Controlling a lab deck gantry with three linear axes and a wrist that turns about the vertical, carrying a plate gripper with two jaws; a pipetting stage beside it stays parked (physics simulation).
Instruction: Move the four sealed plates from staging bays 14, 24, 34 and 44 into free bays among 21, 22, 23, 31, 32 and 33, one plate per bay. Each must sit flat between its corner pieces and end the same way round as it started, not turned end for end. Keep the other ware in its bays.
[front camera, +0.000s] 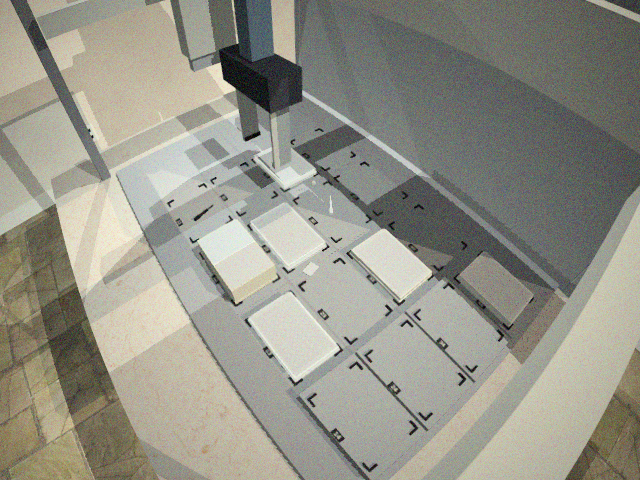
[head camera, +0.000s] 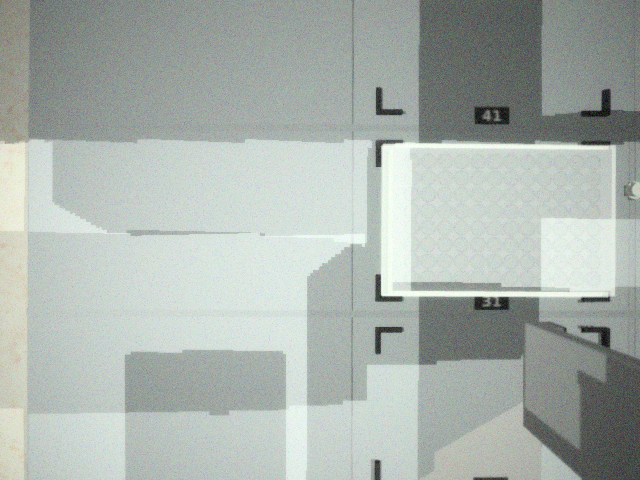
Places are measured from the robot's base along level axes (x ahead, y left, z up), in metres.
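Pixels of known places: gripper, fingertip midpoint: (front camera: 266, 149); robot's base at its link origin: (front camera: 169, 203).
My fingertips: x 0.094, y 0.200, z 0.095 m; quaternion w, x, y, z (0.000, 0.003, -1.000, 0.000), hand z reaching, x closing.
Observation:
For each thing: its middle in the pictures, then the offset to it from my fingertips. "spot": a spot on its surface instead.
- pale plate at the middle of its body: (front camera: 496, 286) dx +0.462, dy +0.164, dz -0.073 m
- sealed white plate at the middle of its body: (front camera: 391, 263) dx +0.298, dy +0.057, dz -0.088 m
- tall white box at the middle of its body: (front camera: 235, 259) dx +0.134, dy -0.157, dz -0.074 m
- low plate at the middle of its body: (front camera: 292, 334) dx +0.298, dy -0.157, dz -0.088 m
- dark stick at the middle of its body: (front camera: 204, 212) dx -0.017, dy -0.149, dz -0.092 m
- small disc at the middle of its body: (head camera: 635, 190) (front camera: 313, 182) dx +0.053, dy +0.075, dz -0.093 m
- white square at a spot on its surface: (front camera: 310, 268) spot: dx +0.217, dy -0.059, dz -0.094 m
A pale plate (front camera: 494, 288) sits in bay 44, in shadow. A sealed white plate (front camera: 391, 264) lies flat in bay 33. Another plate (front camera: 288, 235) lies flat in bay 22. A plate (front camera: 301, 172) (head camera: 475, 222) with a faint round pattern lies in bay 31. Bays 14, 24, 34 and 23 hold no plate. My gripper (front camera: 266, 152) is raised over the bays near 31 and turned with its jaws along the row. The jaws stand apart with no plate between them. Its near jaw partly hides the bay 31 plate in the front view; one jaw shows at lower right in the head view.
A tall white box (front camera: 237, 258) stands in bay 12 and a low plate (front camera: 293, 335) in bay 13. A dark stick (front camera: 203, 211) lies in bay 21, a white one (front camera: 330, 205) in bay 32. A small disc (front camera: 313, 182) (head camera: 632, 190) and white square (front camera: 310, 268) lie between bays.

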